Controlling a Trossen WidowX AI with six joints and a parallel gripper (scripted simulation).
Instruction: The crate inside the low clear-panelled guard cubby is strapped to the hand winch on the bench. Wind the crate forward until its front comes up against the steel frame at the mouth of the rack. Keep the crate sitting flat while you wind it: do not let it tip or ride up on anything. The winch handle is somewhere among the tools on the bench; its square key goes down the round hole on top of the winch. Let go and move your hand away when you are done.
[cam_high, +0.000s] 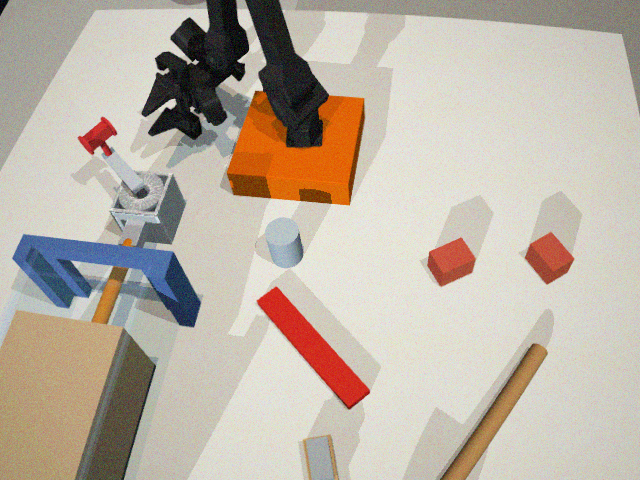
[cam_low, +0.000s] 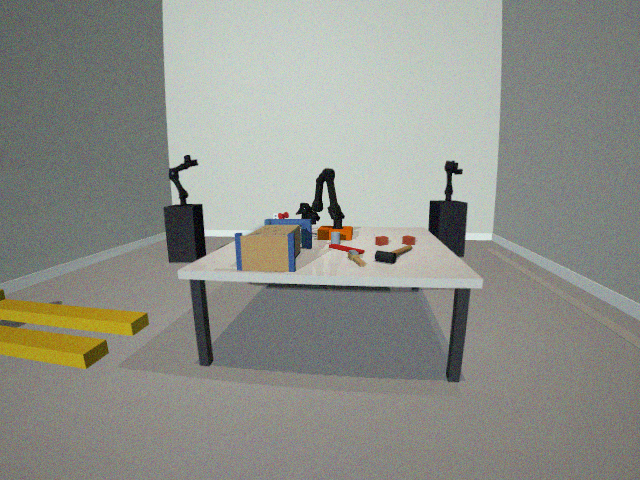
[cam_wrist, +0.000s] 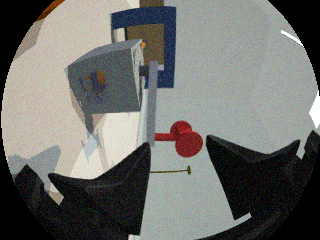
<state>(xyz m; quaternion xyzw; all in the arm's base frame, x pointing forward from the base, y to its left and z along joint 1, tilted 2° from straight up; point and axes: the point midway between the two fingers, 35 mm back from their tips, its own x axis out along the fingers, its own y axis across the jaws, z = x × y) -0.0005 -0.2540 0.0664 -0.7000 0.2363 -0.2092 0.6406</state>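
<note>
Now: gripper tip 70 mm short of the winch handle, 50 mm to the left of it and 20 mm above it. Round my gripper tip: red knob: 40 mm ahead, 70 mm to the right, 10 mm above; flat red bar: 360 mm ahead, 290 mm to the left, 120 mm below; grey winch: 100 mm ahead, 10 mm to the right, 100 mm below.
</note>
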